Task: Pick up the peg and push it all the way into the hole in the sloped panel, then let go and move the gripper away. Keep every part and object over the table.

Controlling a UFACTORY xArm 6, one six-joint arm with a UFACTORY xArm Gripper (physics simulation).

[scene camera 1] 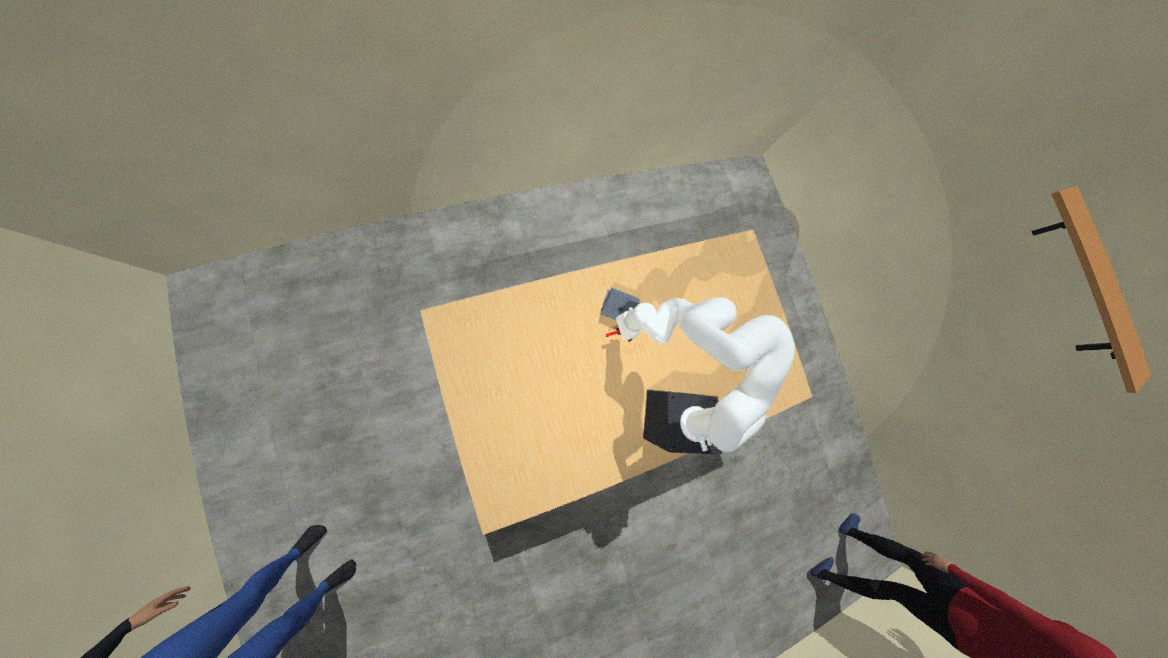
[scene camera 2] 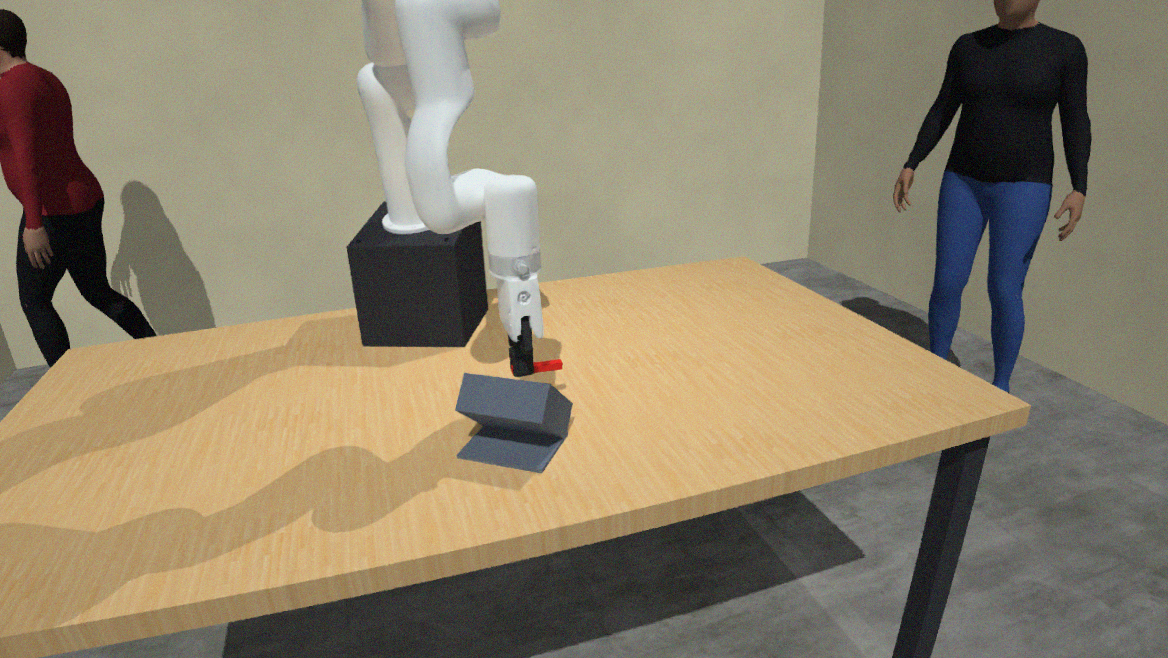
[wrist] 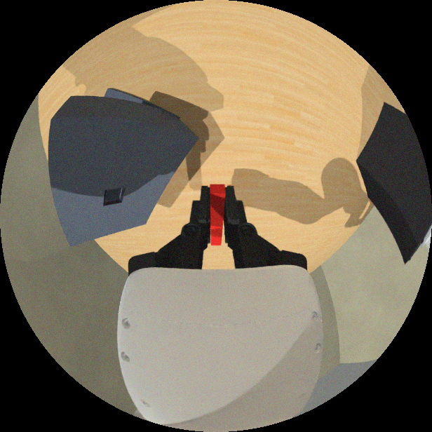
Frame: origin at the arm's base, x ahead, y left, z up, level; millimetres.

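Seen in the pictures: gripper, fingertip midpoint: (scene camera 1: 620,331) (scene camera 2: 522,372); arm's base, origin of the base link: (scene camera 1: 695,424) (scene camera 2: 414,220).
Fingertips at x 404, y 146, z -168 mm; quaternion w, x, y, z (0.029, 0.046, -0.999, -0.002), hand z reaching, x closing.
Pixels of each thing's top centre, then the offset from my fingertips to it. Level surfaces: height alone.
- red peg, middle of its top: (scene camera 2: 536,362) (scene camera 1: 615,332) dx -2, dy +24, dz +13 mm
- grey sloped panel, middle of its top: (scene camera 2: 511,372) (scene camera 1: 624,302) dx +107, dy -28, dz +54 mm
- wooden table, its level: dz -60 mm
The red peg (scene camera 1: 612,333) (scene camera 2: 549,366) (wrist: 217,202) is held between the black fingers of my gripper (scene camera 2: 521,369) (wrist: 216,198), which is shut on it. In scene camera 2 the peg lies about level, sticks out to the right of the fingers and is a little above the table. The grey sloped panel (scene camera 1: 617,303) (scene camera 2: 505,398) (wrist: 115,150) stands beside the gripper, apart from the peg. In the wrist view it is at the left, and its square hole (wrist: 114,196) shows dark near its lower part. The hole does not show in scene camera 2.
The wooden table (scene camera 1: 506,392) (scene camera 2: 735,367) (wrist: 280,90) carries the panel and the black robot base block (scene camera 1: 666,416) (scene camera 2: 412,294) (wrist: 400,175). Two people stand beyond the table. An orange shelf board (scene camera 1: 1099,286) is on the wall at the right in scene camera 1.
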